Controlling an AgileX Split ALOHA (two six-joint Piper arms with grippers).
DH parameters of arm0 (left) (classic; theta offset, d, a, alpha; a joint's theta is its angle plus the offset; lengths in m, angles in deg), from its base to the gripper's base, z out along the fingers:
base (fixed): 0 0 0 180
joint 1: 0 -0.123 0 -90
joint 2: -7.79 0 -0.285 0
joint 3: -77.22 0 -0.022 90
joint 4: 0 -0.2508 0 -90
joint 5: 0 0 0.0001 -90
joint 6: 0 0.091 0 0
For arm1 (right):
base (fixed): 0 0 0 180
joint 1: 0 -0.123 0 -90
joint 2: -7.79 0 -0.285 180
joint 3: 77.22 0 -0.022 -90
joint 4: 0 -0.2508 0 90
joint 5: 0 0 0.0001 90
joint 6: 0 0.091 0 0
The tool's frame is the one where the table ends.
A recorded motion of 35 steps. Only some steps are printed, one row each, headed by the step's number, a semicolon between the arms.
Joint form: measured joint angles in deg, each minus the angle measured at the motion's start. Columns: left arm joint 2, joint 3, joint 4, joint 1, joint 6, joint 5; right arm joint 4, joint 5, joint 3, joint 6, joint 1, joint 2.
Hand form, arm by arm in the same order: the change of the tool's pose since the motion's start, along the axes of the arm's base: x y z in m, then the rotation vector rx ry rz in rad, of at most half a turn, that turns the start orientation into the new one. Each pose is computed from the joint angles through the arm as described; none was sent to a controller.
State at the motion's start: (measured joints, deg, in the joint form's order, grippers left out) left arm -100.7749 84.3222 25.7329 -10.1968 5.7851 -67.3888; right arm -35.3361 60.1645 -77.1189 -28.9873 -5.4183 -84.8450
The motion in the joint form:
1: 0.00 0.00 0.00 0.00 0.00 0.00; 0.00 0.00 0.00 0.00 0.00 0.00
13: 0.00 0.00 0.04 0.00 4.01 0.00; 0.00 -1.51 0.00 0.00 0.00 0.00
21: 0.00 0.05 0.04 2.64 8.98 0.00; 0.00 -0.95 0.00 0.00 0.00 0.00
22: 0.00 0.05 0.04 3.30 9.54 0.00; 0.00 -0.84 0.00 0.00 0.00 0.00
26: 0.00 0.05 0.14 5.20 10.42 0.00; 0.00 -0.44 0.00 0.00 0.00 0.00
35: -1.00 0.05 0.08 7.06 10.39 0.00; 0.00 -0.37 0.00 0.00 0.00 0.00
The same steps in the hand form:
1: 0.0000 0.0000 0.0000 0.0000 0.0000 0.0000; 0.0000 0.0000 0.0000 0.0000 0.0000 0.0000
13: 0.0000 -0.0001 0.0000 0.0189 -0.0251 -0.0622; 0.0022 -0.0005 0.0009 0.0013 -0.0215 -0.0152
21: 0.0010 -0.0167 0.0003 0.0420 -0.0580 -0.1856; 0.0014 -0.0003 0.0006 0.0008 -0.0135 -0.0096
22: 0.0011 -0.0209 0.0003 0.0443 -0.0618 -0.2058; 0.0012 -0.0003 0.0005 0.0007 -0.0119 -0.0085
26: 0.0012 -0.0330 0.0003 0.0457 -0.0686 -0.2522; 0.0006 -0.0001 0.0003 0.0004 -0.0063 -0.0044
35: 0.0035 -0.0445 -0.0060 0.0420 -0.0518 -0.2848; 0.0005 -0.0001 0.0002 0.0003 -0.0053 -0.0037

